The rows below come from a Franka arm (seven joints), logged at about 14 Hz.
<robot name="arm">
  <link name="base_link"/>
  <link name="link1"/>
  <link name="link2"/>
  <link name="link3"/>
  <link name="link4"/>
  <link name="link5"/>
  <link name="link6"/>
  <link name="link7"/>
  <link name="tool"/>
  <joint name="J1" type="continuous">
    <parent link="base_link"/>
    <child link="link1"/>
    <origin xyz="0 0 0.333" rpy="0 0 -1.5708"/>
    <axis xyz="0 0 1"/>
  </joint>
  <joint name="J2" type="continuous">
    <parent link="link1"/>
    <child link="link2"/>
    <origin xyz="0 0 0" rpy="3.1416 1.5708 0"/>
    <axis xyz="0 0 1"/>
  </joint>
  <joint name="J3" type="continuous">
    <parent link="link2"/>
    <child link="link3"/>
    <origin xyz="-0.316 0 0" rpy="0 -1.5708 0"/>
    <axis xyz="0 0 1"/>
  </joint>
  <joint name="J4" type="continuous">
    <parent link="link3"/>
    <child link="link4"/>
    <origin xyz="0 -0.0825 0" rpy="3.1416 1.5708 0"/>
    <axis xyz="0 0 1"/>
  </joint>
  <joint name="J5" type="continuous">
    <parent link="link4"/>
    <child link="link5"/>
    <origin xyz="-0.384 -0.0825 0" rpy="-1.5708 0 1.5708"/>
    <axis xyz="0 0 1"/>
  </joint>
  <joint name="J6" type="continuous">
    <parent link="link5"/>
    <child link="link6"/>
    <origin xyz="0 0 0" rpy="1.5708 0 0"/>
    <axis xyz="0 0 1"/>
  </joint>
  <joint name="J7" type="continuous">
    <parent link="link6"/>
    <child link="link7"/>
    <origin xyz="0.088 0 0" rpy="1.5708 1.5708 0"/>
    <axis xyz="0 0 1"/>
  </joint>
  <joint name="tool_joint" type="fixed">
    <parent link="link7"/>
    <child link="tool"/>
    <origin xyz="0 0 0.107" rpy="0 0 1.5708"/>
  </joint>
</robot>
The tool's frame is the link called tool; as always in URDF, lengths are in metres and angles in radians. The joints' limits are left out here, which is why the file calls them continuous.
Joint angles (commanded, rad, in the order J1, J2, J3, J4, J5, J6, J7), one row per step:
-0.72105, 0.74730, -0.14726, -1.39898, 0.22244, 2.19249, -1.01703
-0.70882, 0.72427, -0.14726, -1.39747, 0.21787, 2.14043, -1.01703
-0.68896, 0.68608, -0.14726, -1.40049, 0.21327, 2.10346, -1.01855
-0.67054, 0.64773, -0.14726, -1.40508, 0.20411, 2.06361, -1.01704
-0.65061, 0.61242, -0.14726, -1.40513, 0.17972, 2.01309, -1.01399
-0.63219, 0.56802, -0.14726, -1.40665, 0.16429, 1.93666, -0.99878
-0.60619, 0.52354, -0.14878, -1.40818, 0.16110, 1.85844, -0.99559
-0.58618, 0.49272, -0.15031, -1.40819, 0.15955, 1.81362, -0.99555
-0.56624, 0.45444, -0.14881, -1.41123, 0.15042, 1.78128, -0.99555
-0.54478, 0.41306, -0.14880, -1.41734, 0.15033, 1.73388, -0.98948
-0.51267, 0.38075, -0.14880, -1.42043, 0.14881, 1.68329, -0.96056
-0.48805, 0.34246, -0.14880, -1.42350, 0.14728, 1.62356, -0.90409
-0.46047, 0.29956, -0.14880, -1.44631, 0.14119, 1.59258, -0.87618
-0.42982, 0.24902, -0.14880, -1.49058, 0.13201, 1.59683, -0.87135
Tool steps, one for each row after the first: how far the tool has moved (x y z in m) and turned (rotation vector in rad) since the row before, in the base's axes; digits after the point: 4 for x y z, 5 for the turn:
0.0049, 0.0096, 0.0127, 0.02324, 0.01515, 0.01938
0.0087, 0.0127, 0.0230, 0.00419, -0.00188, 0.02676
0.0064, 0.0129, 0.0220, 0.00487, 0.00431, 0.02452
0.0056, 0.0140, 0.0207, 0.00201, 0.02100, 0.03197
0.0018, 0.0164, 0.0242, 0.02181, 0.02778, 0.01515
0.0036, 0.0210, 0.0240, 0.02879, 0.02173, 0.02841
0.0030, 0.0149, 0.0178, 0.01246, 0.00767, 0.02267
0.0027, 0.0156, 0.0221, -0.00266, -0.00092, 0.02640
0.0003, 0.0182, 0.0213, 0.01349, 0.00548, 0.01899
0.0043, 0.0235, 0.0161, 0.01634, 0.01780, 0.00808
-0.0016, 0.0207, 0.0191, 0.01682, 0.02486, -0.02550
-0.0021, 0.0209, 0.0145, 0.00550, 0.01316, 0.00306
-0.0024, 0.0210, 0.0113, -0.00745, -0.00644, 0.02526

